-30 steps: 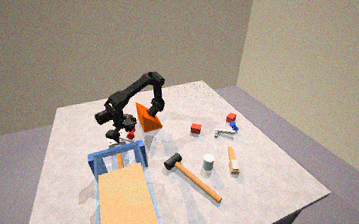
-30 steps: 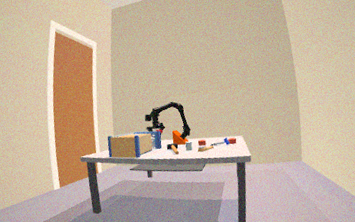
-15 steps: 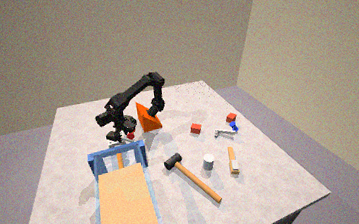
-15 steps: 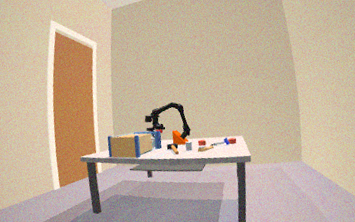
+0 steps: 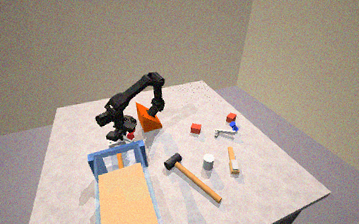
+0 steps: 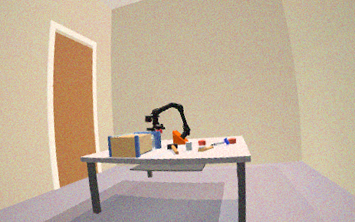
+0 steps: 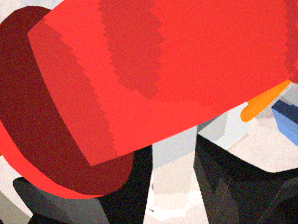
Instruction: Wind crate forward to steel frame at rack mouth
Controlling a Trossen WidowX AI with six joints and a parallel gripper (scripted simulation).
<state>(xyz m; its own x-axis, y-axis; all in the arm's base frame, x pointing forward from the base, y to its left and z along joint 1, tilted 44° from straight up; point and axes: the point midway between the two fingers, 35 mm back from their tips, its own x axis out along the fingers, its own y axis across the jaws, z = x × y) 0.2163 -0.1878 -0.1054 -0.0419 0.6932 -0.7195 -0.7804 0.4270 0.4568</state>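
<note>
Now: the red grip 4 cm to the left of my gripper tip, 4 cm above it and 3 cm ahead of it. Round my gripper tip: frame (13 cm ahead, 4 cm to the right, 1 cm above); red-handled winch handle (2 cm above, 1 cm to the left, 1 cm ahead); grey hand winch (6 cm below, 5 cm to the right, 5 cm behind).
</note>
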